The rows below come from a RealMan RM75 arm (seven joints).
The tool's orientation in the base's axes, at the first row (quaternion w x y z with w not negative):
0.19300 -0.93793 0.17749 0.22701
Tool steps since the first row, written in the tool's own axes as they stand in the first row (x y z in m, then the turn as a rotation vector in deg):
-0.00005 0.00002 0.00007 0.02 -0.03 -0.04
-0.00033 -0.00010 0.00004 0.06 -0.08 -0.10
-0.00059 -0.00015 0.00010 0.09 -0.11 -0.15
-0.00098 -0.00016 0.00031 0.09 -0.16 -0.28
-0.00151 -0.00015 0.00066 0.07 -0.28 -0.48
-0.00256 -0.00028 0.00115 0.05 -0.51 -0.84
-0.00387 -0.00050 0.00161 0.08 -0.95 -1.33
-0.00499 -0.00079 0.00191 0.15 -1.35 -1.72
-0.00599 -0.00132 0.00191 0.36 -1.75 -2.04
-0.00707 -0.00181 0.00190 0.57 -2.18 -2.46
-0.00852 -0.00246 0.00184 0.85 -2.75 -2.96
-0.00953 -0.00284 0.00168 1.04 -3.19 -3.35
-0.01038 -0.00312 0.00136 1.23 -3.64 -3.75
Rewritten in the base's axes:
-0.00008 0.00003 -0.00004 0.04 0.00 0.03
-0.00025 0.00018 0.00016 0.12 0.01 0.08
-0.00046 0.00032 0.00025 0.17 0.01 0.11
-0.00086 0.00052 0.00027 0.24 -0.01 0.23
-0.00143 0.00079 0.00025 0.35 0.01 0.44
-0.00243 0.00138 0.00040 0.56 0.06 0.81
-0.00359 0.00209 0.00073 0.94 0.21 1.32
-0.00451 0.00275 0.00112 1.31 0.37 1.72
-0.00512 0.00345 0.00176 1.77 0.52 1.99
-0.00581 0.00414 0.00244 2.27 0.65 2.35
-0.00673 0.00503 0.00339 2.92 0.85 2.79
-0.00735 0.00553 0.00413 3.41 1.01 3.14
-0.00783 0.00584 0.00489 3.90 1.18 3.50

